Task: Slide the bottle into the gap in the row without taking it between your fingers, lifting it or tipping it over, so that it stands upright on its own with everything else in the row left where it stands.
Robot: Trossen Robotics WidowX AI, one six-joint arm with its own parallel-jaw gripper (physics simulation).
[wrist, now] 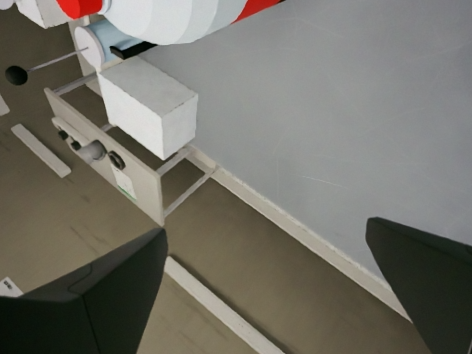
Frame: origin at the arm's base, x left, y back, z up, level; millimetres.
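Seen in the pictures: gripper, between the fingertips: [266,233].
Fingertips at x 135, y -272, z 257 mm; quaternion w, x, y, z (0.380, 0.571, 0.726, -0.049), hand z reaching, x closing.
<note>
A point is followed by its place in that frame.
A pale bottle [165,20] {x 103, y -410, z 173 mm} with a red cap [80,6] {x 87, y -431, z 219 mm} and a red band shows at the top left of the wrist view, cut off by the upper edge. Beside it are a light blue cylinder [112,37] {x 227, y -738, z 22 mm} with a white round end, partly hidden by the bottle, and a white box [145,105] {x 347, y -680, z 28 mm}. Part of another white box [42,11] {x 155, y -721, z 129 mm} shows in the top left corner. I cannot tell where the gap in the row is. My gripper [266,233] {x 135, y -272, z 258 mm} is open, its dark fingers wide apart in the lower part of the view, away from the bottle, with no object between them.
The grey table top [310,100] {x 279, y -382, z -80 mm} fills the upper right, with a pale edge [300,235] running diagonally down to the right. Beyond that edge are a beige panel [135,167] with knobs on thin rails, a brown floor [100,215] and pale strips [215,300]. A black ball [16,75] {x 236, y -756, z 192 mm} on a thin rod is at the left.
</note>
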